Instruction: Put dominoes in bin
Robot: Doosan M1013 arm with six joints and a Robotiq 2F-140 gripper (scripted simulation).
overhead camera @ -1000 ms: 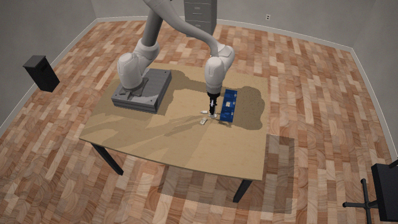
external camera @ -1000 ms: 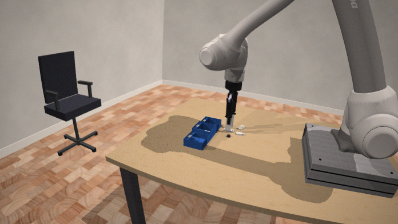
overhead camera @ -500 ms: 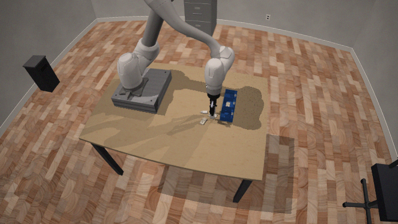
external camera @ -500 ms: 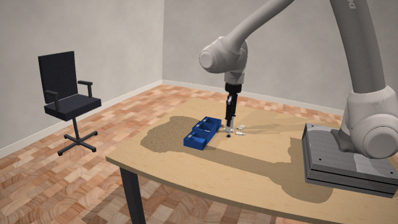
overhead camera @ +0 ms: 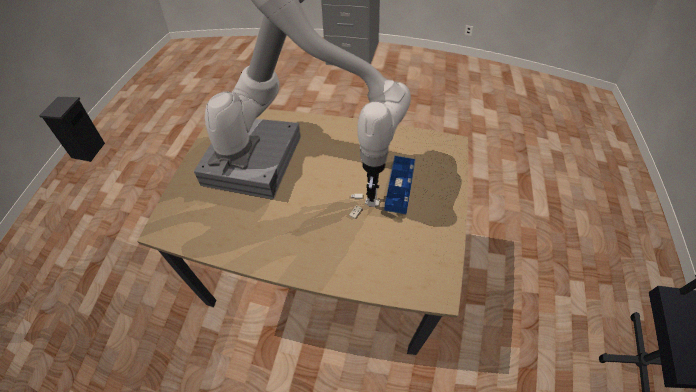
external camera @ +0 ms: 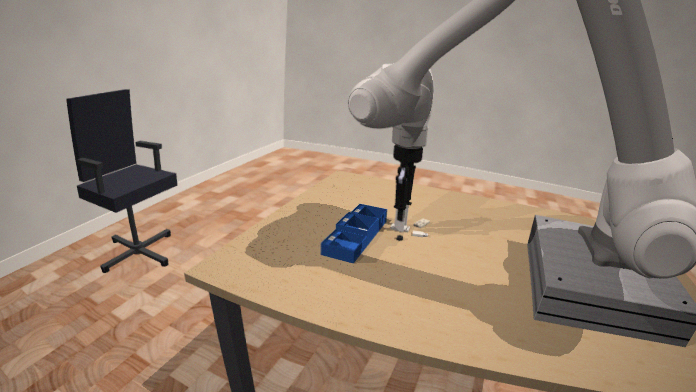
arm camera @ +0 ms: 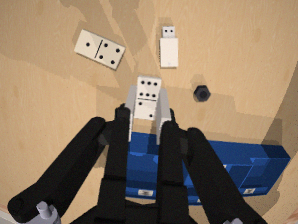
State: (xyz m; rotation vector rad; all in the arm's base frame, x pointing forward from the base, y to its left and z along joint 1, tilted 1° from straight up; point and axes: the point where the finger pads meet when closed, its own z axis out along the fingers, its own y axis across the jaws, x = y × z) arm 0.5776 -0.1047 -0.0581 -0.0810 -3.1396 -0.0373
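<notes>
My gripper is now 10 cm short of the blue bin block, 9 cm to the right of it and 1 cm above it. Round my hand: white usb stick (6 cm behind, 2 cm to the left, 3 cm below); then small black nut (1 cm behind, 6 cm to the left, 3 cm below); then domino (9 cm ahead, 9 cm to the left, 2 cm below).
</notes>
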